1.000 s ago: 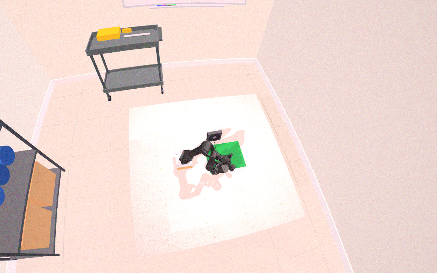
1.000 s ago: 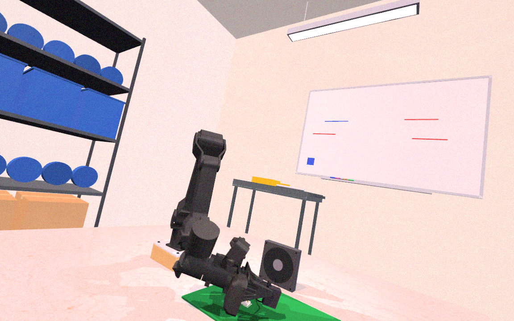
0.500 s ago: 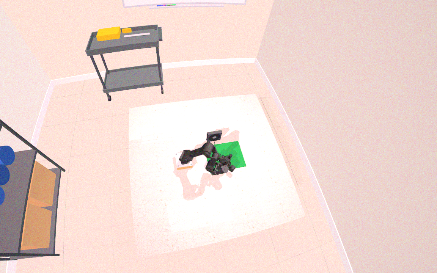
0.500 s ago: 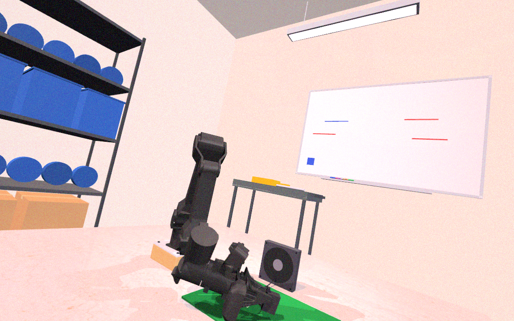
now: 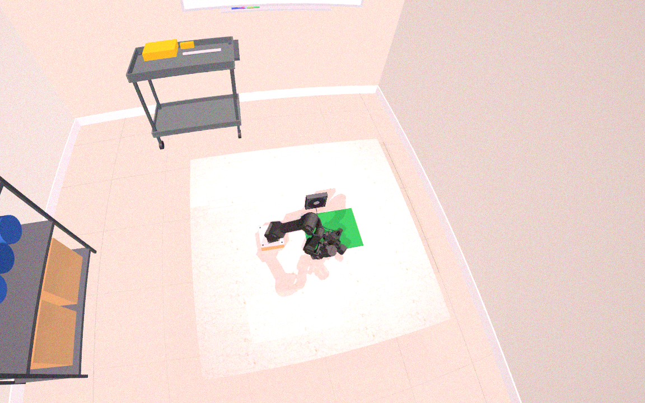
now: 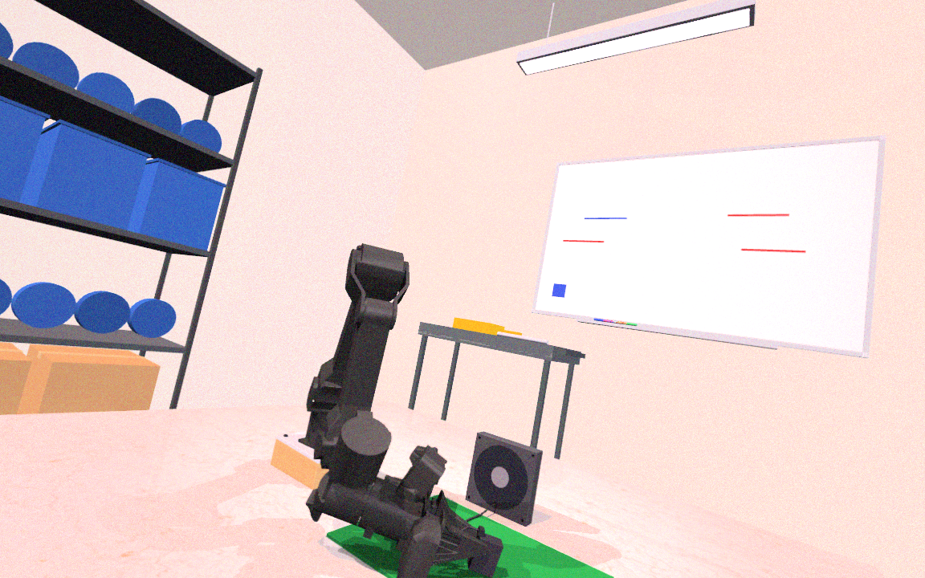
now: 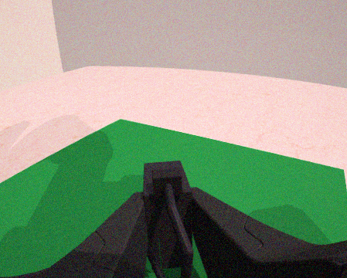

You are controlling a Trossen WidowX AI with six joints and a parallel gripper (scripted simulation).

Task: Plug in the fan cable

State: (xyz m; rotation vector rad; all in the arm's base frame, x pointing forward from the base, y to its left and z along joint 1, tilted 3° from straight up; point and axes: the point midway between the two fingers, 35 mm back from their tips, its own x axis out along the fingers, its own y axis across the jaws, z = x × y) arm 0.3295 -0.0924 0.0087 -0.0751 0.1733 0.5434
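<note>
Now: gripper tip 10 mm above the dark plug. The rest, counted from my gripper tip: fan 200 mm to the left, 60 mm behind, 20 mm above; green board 50 mm below, 30 mm to the left, 30 mm behind.
</note>
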